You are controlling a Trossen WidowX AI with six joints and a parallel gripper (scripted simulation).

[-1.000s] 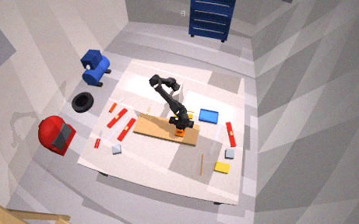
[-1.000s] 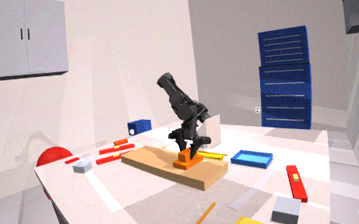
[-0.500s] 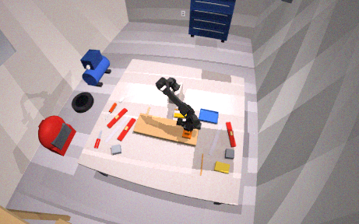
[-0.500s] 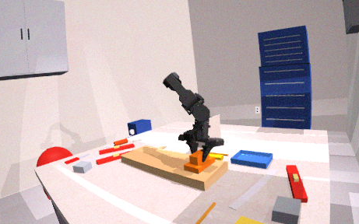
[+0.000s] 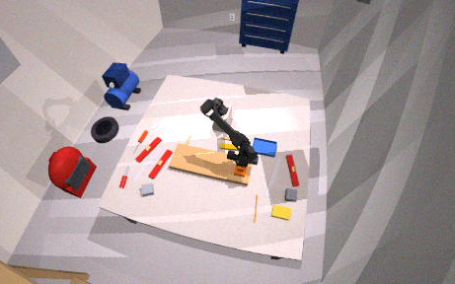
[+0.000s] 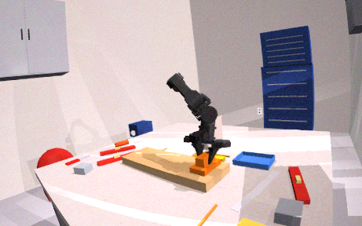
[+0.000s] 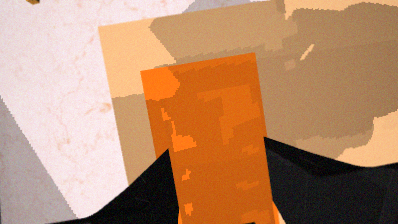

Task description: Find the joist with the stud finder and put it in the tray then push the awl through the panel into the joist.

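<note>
The blue tray is 230 mm behind my gripper tip, 100 mm to the left of it and 50 mm below it. Round my gripper tip: yellow block (320 mm to the left, 200 mm ahead, 50 mm below); orange stud finder (20 mm behind, 20 mm above); yellow bar (160 mm behind, 110 mm to the right, 60 mm below).
</note>
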